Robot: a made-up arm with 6 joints.
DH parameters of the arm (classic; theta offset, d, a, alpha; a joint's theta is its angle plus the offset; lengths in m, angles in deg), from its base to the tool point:
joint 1: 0 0.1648 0 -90
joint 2: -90 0 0.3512 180
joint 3: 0 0 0 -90
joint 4: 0 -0.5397 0 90
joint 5: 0 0.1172 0 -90
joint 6: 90 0 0 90
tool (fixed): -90 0 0 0
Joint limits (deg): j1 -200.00..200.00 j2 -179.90..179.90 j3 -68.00..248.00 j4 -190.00..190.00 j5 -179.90..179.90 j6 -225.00..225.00
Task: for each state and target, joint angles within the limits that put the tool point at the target. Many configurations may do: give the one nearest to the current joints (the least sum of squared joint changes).
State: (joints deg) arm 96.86 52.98 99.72 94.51 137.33 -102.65
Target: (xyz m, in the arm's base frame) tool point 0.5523 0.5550 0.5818
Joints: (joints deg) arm 45.63 75.69 100.18 86.75 137.33 -102.65
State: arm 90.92 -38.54 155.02 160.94 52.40 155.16
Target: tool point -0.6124 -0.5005 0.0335
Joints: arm 47.48 -65.32 142.39 164.93 52.40 155.16
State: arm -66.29 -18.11 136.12 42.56 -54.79 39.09
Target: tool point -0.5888 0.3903 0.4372
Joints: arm -40.65 -26.60 149.54 41.78 -54.79 39.09
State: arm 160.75 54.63 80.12 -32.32 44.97 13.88
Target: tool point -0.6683 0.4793 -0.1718
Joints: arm 151.15 100.91 78.01 -33.81 44.97 13.88
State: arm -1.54 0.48 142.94 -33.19 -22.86 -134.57
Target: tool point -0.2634 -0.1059 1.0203
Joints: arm 7.60 -15.78 103.23 -53.25 -22.86 -134.57
